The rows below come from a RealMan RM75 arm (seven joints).
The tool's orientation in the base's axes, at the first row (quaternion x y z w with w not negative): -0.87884 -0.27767 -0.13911 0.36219
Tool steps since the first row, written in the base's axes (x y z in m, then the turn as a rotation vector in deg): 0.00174 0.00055 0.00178 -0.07 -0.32 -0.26; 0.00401 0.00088 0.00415 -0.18 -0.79 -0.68; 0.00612 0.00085 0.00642 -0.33 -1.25 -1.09; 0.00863 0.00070 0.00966 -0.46 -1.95 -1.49; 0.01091 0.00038 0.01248 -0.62 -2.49 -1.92; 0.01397 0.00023 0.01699 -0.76 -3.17 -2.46; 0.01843 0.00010 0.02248 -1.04 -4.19 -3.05; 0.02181 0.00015 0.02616 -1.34 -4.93 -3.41; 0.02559 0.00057 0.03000 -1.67 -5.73 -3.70; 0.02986 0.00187 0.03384 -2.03 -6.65 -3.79; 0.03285 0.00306 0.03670 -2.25 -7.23 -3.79; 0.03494 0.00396 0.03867 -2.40 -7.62 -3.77; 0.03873 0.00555 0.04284 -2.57 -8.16 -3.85
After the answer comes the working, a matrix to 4 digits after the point.
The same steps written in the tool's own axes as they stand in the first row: 0.00241 -0.00029 -0.00078 -0.30 0.29 -0.05; 0.00543 -0.00047 -0.00210 -0.75 0.74 -0.10; 0.00813 -0.00048 -0.00361 -1.24 1.14 -0.14; 0.01154 -0.00073 -0.00588 -1.79 1.70 -0.37; 0.01451 -0.00078 -0.00798 -2.32 2.16 -0.46; 0.01894 -0.00141 -0.01110 -2.94 2.78 -0.58; 0.02493 -0.00178 -0.01484 -3.82 3.54 -0.90; 0.02932 -0.00188 -0.01723 -4.51 3.99 -1.19; 0.03424 -0.00205 -0.01945 -5.22 4.43 -1.58; 0.03990 -0.00244 -0.02102 -5.90 4.80 -2.19; 0.04405 -0.00297 -0.02204 -6.31 5.01 -2.61; 0.04697 -0.00337 -0.02269 -6.57 5.14 -2.91; 0.05250 -0.00440 -0.02430 -6.95 5.40 -3.25
The tool's axes in the first row as the columns of a matrix, in the base's axes (rounded; the answer above uses it unrounded):
0.8071 0.5888 0.0434
0.3873 -0.5834 0.7139
0.4457 -0.5594 -0.6989

